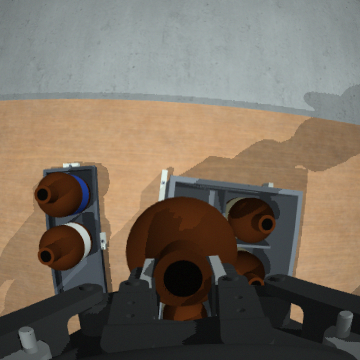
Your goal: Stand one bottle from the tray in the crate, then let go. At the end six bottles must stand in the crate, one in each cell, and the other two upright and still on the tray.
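Places are measured from the arm's base along level axes (x back, y right, z up), in centimetres.
Pixels of known places: gripper, between the fingertips: (182,273).
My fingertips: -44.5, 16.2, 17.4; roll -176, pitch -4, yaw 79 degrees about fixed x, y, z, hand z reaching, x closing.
Behind a point stands the place of what it marks, as x, y, z.
My gripper (182,273) {-44.5, 16.2, 17.3} is shut on the neck of a brown bottle (175,227) {-47.1, 16.5, 17.1}, held upright and seen from above. The held bottle is over the left part of the grey crate (297,235) {-39.0, 33.4, -4.3} and hides the cells below it; its base is hidden, so its height cannot be told. In the crate a brown bottle (251,220) {-42.2, 28.4, -8.4} stands in a cell at the far right, another bottle (249,264) {-35.5, 26.9, -9.4} stands nearer on the right, and part of a bottle (185,312) {-30.6, 15.7, -9.4} shows between my fingers. On the tray (101,220) {-47.0, 4.2, -21.4} at the left stand a blue-banded bottle (62,194) {-52.4, 2.1, -9.5} and a white-banded bottle (65,246) {-44.7, 0.5, -9.6}, both upright.
A white strip (163,185) {-50.5, 17.4, -18.8} stands at the crate's far left corner, and small white brackets (71,165) {-57.7, 1.9, -19.2} (103,240) {-43.3, 4.3, -20.2} sit at the tray's edges. The wooden table (125,130) {-62.4, 12.8, -21.8} ends in a curved edge, with grey floor (175,45) beyond it.
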